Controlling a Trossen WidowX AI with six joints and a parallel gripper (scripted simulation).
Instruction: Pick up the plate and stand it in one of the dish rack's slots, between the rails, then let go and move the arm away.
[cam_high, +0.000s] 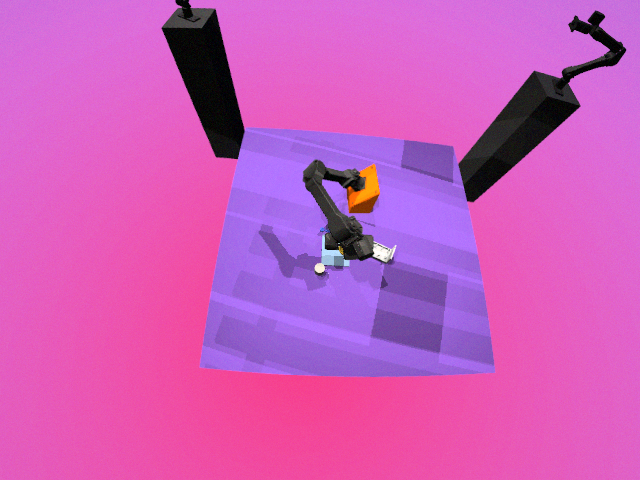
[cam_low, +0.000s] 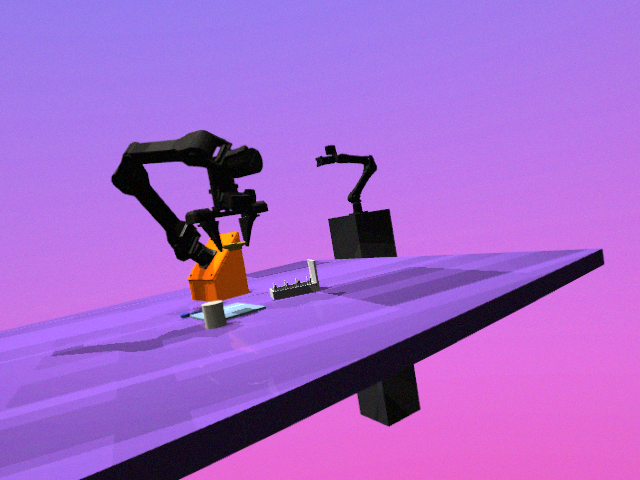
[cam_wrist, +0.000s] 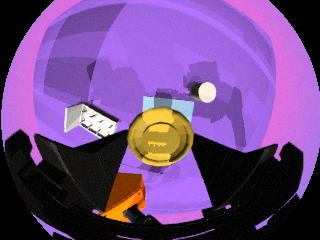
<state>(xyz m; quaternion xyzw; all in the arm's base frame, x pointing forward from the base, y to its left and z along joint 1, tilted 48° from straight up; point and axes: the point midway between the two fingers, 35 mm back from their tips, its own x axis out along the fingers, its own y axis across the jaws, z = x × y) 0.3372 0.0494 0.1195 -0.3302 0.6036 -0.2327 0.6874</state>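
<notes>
Right now my gripper tip is 6 cm past the dish rack, 17 cm to the right of it and 13 cm above it. From my gripper tip the other things lie so: white cylinder (6 cm ahead, 10 cm to the right, 12 cm below); plate (1 cm above); pale blue mat (5 cm behind, 3 cm to the right, 15 cm below).
</notes>
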